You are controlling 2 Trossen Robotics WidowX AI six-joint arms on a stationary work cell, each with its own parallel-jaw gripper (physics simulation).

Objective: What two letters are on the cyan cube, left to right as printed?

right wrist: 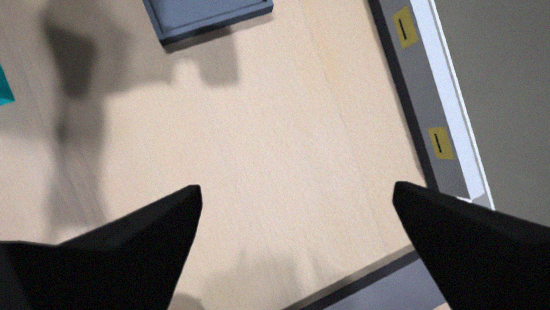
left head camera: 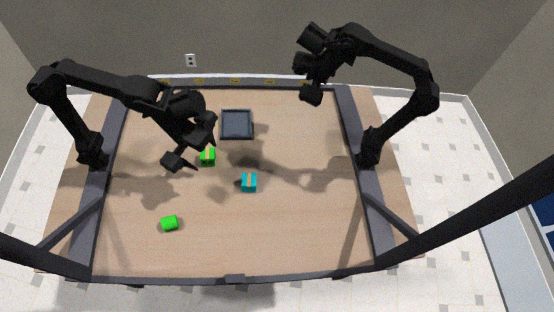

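Pixels of known places: left gripper, fingertip midpoint: point(left head camera: 206, 157); right gripper, fingertip midpoint: point(right wrist: 297, 193); left arm's base, origin of the base link: point(left head camera: 99, 163); right arm's base, origin of the base link: point(left head camera: 364, 162).
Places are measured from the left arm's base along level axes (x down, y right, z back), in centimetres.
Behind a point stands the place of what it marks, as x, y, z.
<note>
The cyan cube point(left head camera: 244, 183) @[-2.6, 9.9, -49.5] has an orange band over its top and stands near the middle of the table. A corner of the cyan cube point(right wrist: 5, 92) @[1.0, 6.4, -52.6] shows at the left edge of the right wrist view. No letters can be read on its visible faces. My left gripper point(left head camera: 206, 157) @[-12.2, 6.5, -38.9] is open, with its fingertips over or close to a banded green cube, left of the cyan cube; its exact height is unclear. My right gripper point(right wrist: 297, 193) @[-19.3, -13.3, -68.3] is open and empty above the table, toward the back right in the head view, away from the cyan cube.
The banded green cube point(left head camera: 204, 160) @[-1.8, 0.9, -37.0] stands left of and behind the cyan cube. Another green block point(left head camera: 169, 223) @[-1.8, 21.8, -27.4] lies at the front left. A dark square tray point(left head camera: 236, 125) @[1.3, -15.5, -47.5] point(right wrist: 215, 15) @[1.3, -16.0, -51.7] is at the back. Dark frame rails edge the table, with a wall behind.
</note>
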